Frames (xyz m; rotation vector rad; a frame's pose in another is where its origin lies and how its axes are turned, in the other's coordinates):
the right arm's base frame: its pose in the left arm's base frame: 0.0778 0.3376 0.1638 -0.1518 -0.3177 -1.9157
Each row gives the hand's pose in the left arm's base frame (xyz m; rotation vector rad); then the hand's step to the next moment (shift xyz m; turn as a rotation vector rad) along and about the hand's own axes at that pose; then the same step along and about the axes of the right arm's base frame.
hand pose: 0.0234 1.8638 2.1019 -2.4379 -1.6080 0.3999
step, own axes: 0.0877 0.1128 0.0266 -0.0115 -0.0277 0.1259
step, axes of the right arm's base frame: -0.0949 0.0912 -0.0617 -0.0046 -0.0815 -0.1004
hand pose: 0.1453 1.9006 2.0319 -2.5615 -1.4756 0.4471
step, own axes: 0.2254 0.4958 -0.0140 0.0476 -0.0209 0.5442
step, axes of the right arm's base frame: -0.1786 0.4754 -0.1973 -0.1079 -0.2521 -0.4730
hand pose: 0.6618 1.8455 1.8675 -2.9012 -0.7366 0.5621
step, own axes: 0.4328 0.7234 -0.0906 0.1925 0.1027 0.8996
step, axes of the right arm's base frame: 0.0825 0.7731 -0.3382 -0.1900 -0.2609 -0.8676
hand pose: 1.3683 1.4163 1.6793 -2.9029 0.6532 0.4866
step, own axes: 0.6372 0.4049 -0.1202 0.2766 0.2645 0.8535
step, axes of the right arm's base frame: 0.3967 0.5684 -0.3224 -0.0253 -0.1843 -0.9167
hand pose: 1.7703 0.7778 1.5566 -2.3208 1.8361 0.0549
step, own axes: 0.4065 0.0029 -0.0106 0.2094 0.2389 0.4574
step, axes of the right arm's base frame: 0.3074 0.2095 -0.1642 0.0818 -0.1493 -0.5302
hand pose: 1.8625 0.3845 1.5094 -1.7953 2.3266 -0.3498
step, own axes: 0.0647 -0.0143 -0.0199 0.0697 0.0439 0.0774
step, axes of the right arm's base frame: 0.0671 0.0166 0.0037 0.0469 -0.0258 -0.0996
